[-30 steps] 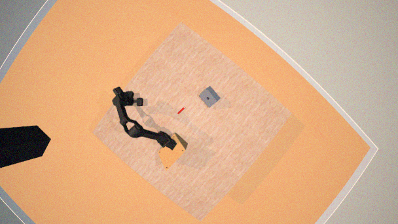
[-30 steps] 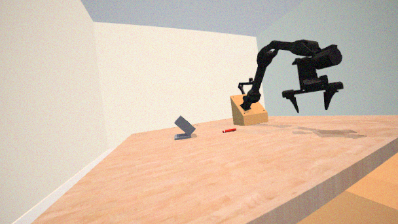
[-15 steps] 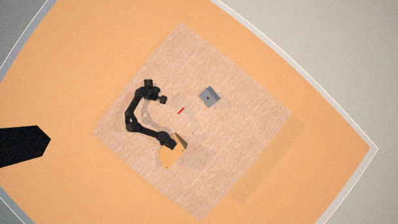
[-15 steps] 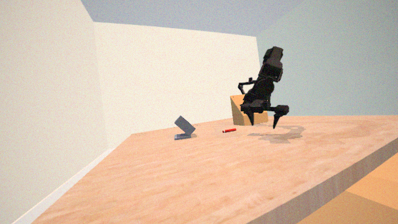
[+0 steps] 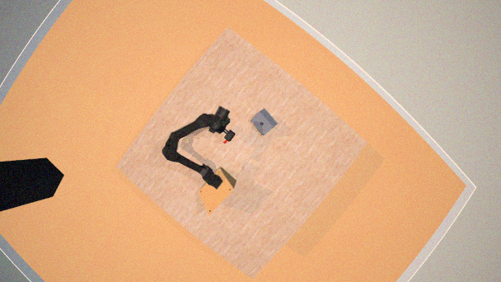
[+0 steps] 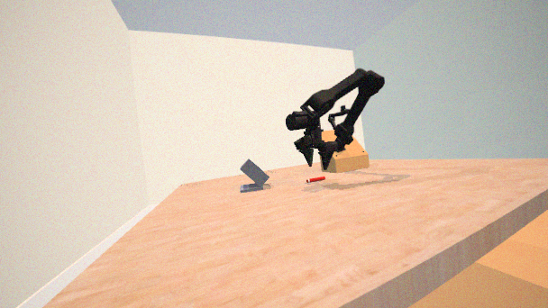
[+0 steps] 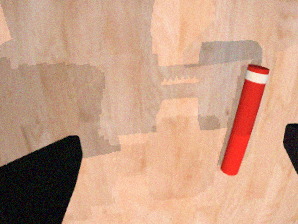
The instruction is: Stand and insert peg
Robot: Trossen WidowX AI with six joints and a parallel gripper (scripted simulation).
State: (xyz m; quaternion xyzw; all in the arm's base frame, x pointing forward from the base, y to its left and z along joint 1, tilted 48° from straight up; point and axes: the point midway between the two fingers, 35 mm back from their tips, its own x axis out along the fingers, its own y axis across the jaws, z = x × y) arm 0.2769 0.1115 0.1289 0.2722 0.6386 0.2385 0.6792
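Now: the peg 60 mm to the right of my gripper tip, 50 mm below it and 10 mm behind it. Also, from my gripper tip: grey sloped panel (200 mm ahead, 180 mm to the right, 10 mm above).
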